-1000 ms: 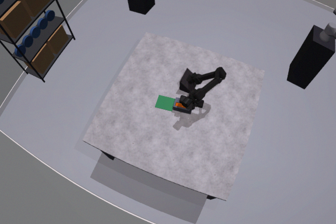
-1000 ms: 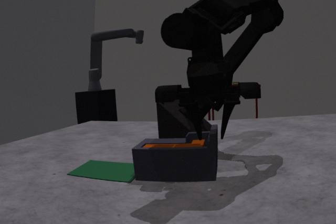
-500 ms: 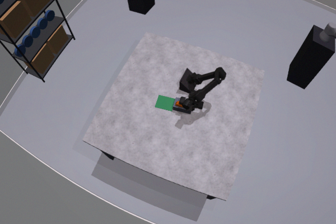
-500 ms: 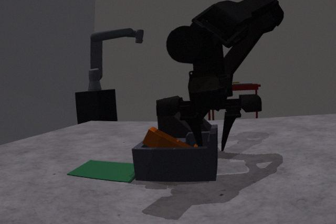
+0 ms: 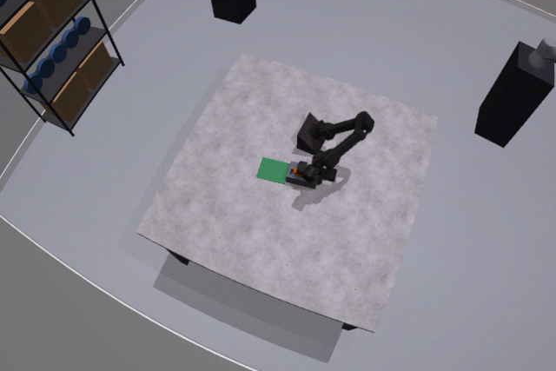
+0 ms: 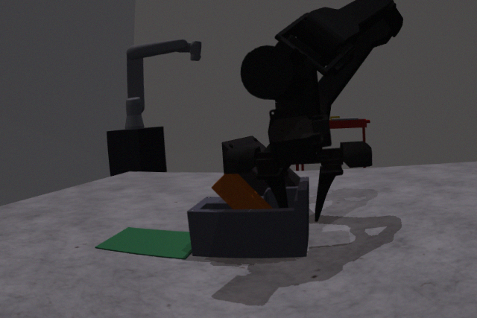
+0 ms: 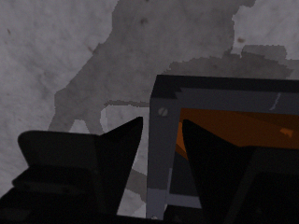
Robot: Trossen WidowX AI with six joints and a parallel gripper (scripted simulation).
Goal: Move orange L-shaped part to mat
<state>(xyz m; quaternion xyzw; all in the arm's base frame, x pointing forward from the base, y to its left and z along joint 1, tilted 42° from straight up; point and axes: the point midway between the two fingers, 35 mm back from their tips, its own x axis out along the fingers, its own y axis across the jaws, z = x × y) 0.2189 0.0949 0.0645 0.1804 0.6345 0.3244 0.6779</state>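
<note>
The orange L-shaped part lies 5 cm to the right of my gripper tip and 1 cm above it. Round my gripper tip: green mat 22 cm to the right, 5 cm below, 4 cm ahead.
</note>
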